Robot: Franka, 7 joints.
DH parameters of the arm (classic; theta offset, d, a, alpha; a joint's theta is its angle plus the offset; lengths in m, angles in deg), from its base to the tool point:
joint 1: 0 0.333 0 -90
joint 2: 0 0 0 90
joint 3: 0 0.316 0.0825 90
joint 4: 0 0 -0.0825 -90
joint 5: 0 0.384 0 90
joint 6: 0 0 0.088 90
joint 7: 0 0.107 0 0
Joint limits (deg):
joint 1: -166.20..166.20
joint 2: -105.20..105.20
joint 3: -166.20..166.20
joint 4: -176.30..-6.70
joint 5: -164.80..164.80
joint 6: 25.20..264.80
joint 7: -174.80..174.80
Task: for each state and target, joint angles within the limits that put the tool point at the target. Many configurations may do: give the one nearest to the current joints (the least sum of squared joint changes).
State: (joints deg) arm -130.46 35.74 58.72 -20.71 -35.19 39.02 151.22
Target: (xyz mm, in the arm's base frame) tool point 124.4 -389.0 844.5
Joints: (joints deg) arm -111.45 17.54 72.06 -32.43 -27.92 30.85 151.22
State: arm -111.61 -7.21 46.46 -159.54 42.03 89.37 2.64
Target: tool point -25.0 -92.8 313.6
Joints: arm -130.75 -32.38 26.11 -172.78 4.05 46.75 2.64
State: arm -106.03 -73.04 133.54 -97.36 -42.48 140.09 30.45
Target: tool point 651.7 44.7 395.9
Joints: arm -110.15 -56.14 100.64 -103.74 -43.00 131.13 30.45
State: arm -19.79 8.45 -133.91 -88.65 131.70 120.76 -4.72
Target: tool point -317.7 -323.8 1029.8
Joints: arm -10.09 -1.94 -125.62 -54.88 135.99 122.89 -4.72
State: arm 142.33 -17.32 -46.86 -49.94 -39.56 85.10 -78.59
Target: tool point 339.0 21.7 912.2
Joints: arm 118.74 -42.65 -36.59 -53.05 -33.44 52.73 -78.59
